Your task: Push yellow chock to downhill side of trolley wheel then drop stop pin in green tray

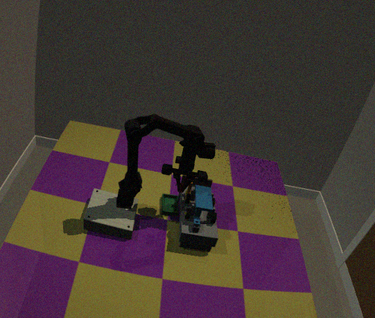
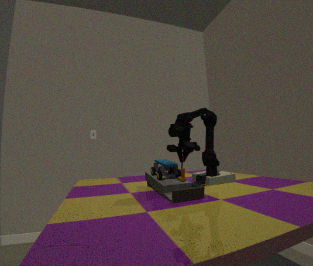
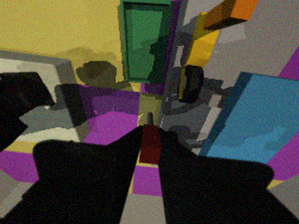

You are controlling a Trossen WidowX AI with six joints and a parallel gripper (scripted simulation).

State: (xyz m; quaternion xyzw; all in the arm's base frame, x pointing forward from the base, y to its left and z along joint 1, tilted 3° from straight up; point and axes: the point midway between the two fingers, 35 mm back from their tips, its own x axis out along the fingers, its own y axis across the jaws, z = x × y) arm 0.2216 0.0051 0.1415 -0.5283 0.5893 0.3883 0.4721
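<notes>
The yellow chock lies 60 mm ahead of my gripper tip, 70 mm to the left of it and 70 mm below it. Also, from my gripper tip: grey ramp 90 mm ahead, 40 mm to the right, 100 mm below; blue-topped trolley 100 mm ahead, 40 mm to the right, 40 mm below; red-headed stop pin right at my gripper tip.
</notes>
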